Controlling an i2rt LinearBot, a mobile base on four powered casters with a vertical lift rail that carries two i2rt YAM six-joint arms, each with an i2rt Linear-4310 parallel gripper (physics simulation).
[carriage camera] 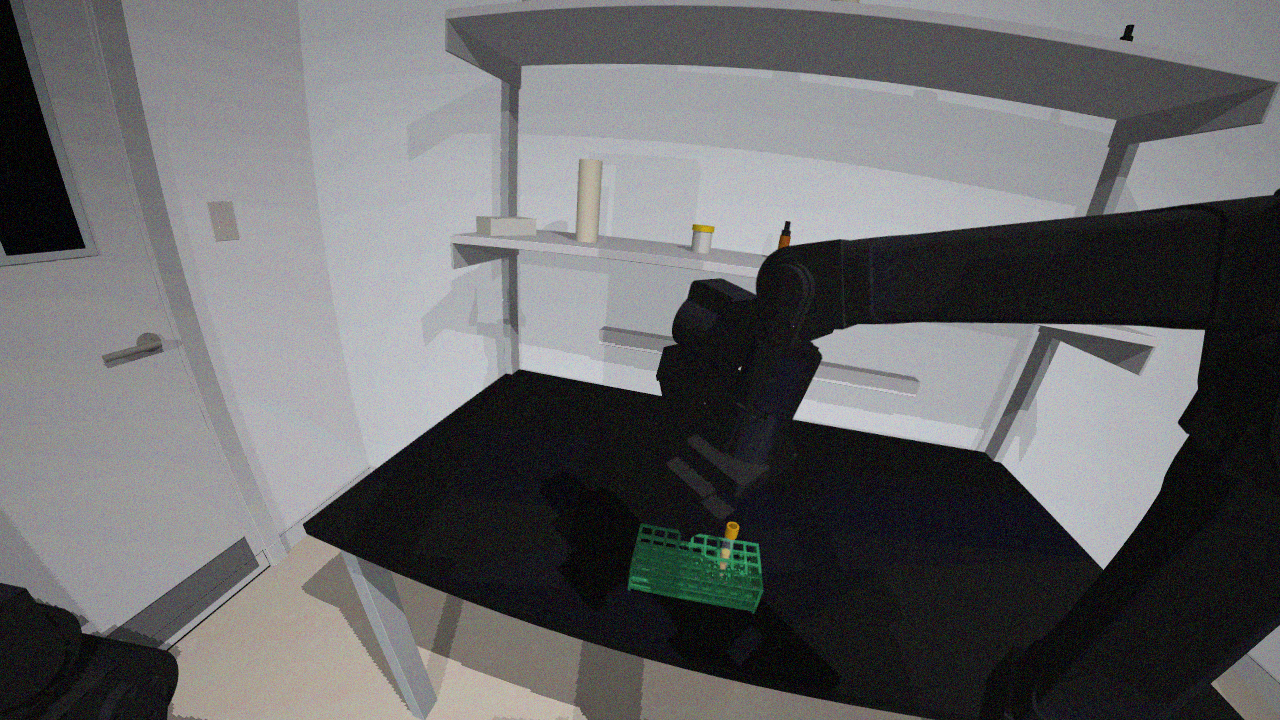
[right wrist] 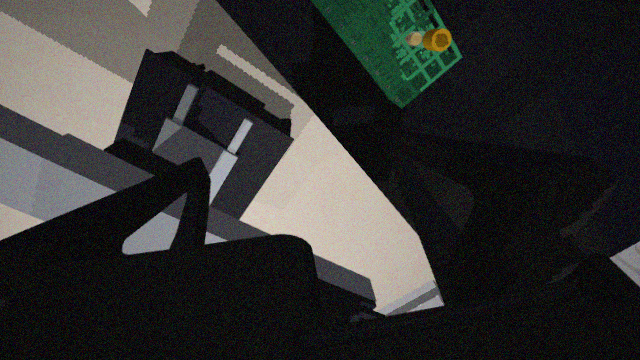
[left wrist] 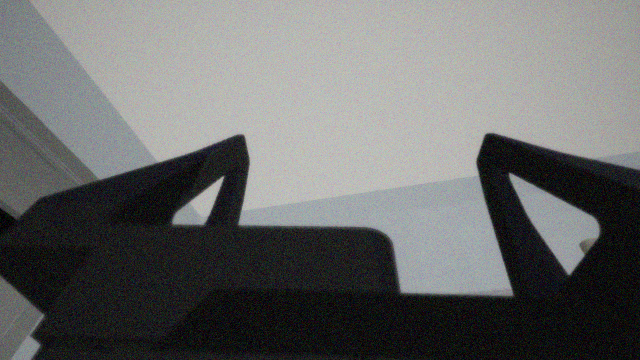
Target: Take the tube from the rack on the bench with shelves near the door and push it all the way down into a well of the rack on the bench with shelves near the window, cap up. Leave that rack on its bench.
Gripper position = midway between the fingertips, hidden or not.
Labels:
left gripper: left wrist 361,147; not seen in the carriage camera view (out of frame); not seen in the right wrist view (out of frame)
right gripper: carriage camera 711,513; right wrist 297,154; not seen in the left wrist view (out of frame)
same spot on bench with shelves: (right wrist: pixel 556 83) = (carriage camera: pixel 828 527)

